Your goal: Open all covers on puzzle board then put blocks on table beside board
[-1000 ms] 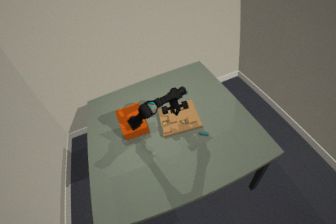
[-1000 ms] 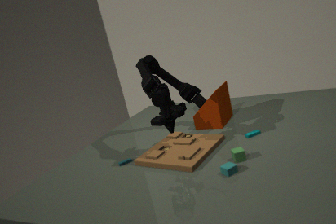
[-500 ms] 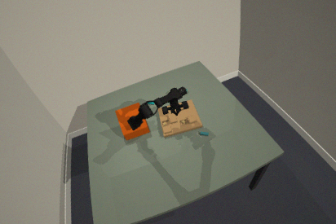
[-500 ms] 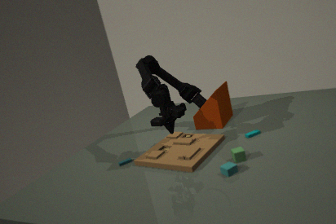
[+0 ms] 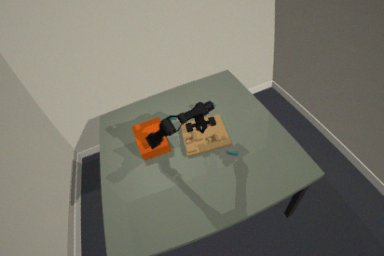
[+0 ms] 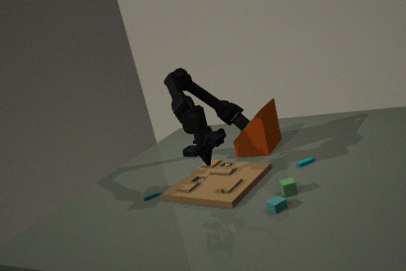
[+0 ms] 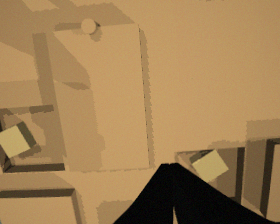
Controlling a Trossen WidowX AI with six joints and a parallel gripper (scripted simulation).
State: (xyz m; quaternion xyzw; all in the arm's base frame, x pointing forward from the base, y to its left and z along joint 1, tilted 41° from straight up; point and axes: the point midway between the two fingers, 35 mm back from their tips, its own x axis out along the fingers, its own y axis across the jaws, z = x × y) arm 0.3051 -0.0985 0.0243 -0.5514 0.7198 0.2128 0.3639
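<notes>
Right now the tan puzzle board is 5 cm below my gripper tip and 3 cm to the left of it. The rest, counted from my gripper tip: flat teal piece: 33 cm to the left, 10 cm behind, 6 cm below; green cube: 29 cm to the left, 13 cm ahead, 5 cm below; teal cube: 27 cm to the left, 22 cm ahead, 5 cm below.
</notes>
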